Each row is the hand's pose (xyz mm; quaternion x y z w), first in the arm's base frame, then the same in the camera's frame.
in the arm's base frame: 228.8 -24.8 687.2 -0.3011 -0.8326 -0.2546 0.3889
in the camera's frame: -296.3 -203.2 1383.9 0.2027 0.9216 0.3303 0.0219
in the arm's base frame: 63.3 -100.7 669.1 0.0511 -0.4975 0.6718 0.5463
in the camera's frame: -394.4 -279.4 1249.5 -0.2762 -0.6527 0.6376 0.3019
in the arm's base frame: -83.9 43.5 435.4 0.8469 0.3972 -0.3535 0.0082
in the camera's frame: -297.5 -158.9 979.1 0.9253 0.3182 0.0219 0.2052
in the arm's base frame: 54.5 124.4 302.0 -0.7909 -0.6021 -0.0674 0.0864
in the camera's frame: -100.2 -93.1 996.0 0.7054 0.5640 0.3718 0.2148
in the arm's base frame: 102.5 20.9 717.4 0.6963 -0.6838 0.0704 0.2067
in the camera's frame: -396.2 -153.7 1303.1 -0.5729 0.7203 -0.3848 0.0703
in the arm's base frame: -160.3 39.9 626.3 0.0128 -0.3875 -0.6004 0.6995
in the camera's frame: -492.6 -142.2 1041.8 0.2252 -0.6745 -0.5375 0.4532
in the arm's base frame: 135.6 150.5 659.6 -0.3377 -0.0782 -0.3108 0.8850
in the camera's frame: -319.9 -31.0 1284.1 -0.2151 -0.4518 -0.4432 0.7437
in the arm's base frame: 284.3 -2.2 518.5 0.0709 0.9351 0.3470 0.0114
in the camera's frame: -129.9 -198.5 1318.1 -0.0601 0.8543 0.3014 0.4192
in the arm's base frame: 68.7 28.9 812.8 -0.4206 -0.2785 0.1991 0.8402
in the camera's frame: -490.1 -135.7 1337.3 -0.5096 -0.5888 -0.0073 0.6274
